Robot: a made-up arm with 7 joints. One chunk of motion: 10 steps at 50 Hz.
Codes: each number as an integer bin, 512 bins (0 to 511) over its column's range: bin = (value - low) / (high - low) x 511, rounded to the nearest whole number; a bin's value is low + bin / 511 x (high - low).
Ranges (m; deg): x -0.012..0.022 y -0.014..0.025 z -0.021..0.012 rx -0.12..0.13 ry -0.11..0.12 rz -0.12..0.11
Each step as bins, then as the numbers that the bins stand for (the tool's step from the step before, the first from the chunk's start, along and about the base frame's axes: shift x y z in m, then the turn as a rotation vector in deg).
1 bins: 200 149 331 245 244 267
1 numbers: 0.00131 -0.00263 0.00038 0.000 0.000 0.000
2 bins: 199 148 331 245 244 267
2 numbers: 0.00124 -0.00270 0.00038 0.000 0.000 0.000
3 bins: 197 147 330 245 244 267
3 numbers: 0.00111 -0.00278 0.00031 0.000 0.000 0.000
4 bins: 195 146 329 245 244 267
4 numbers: 0.00097 -0.00286 0.00025 0.000 0.000 0.000
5 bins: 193 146 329 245 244 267
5 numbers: 0.00084 -0.00286 0.00025 0.000 0.000 0.000
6 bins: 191 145 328 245 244 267
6 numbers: 0.00071 -0.00293 0.00018 0.000 0.000 0.000
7 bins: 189 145 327 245 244 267
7 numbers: 0.00058 -0.00293 0.00012 0.000 0.000 0.000
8 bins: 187 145 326 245 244 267
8 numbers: 0.00044 -0.00293 0.00005 0.000 0.000 0.000
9 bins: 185 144 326 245 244 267
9 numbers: 0.00031 -0.00301 0.00005 0.000 0.000 0.000
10 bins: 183 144 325 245 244 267
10 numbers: 0.00018 -0.00301 -0.00001 0.000 0.000 0.000
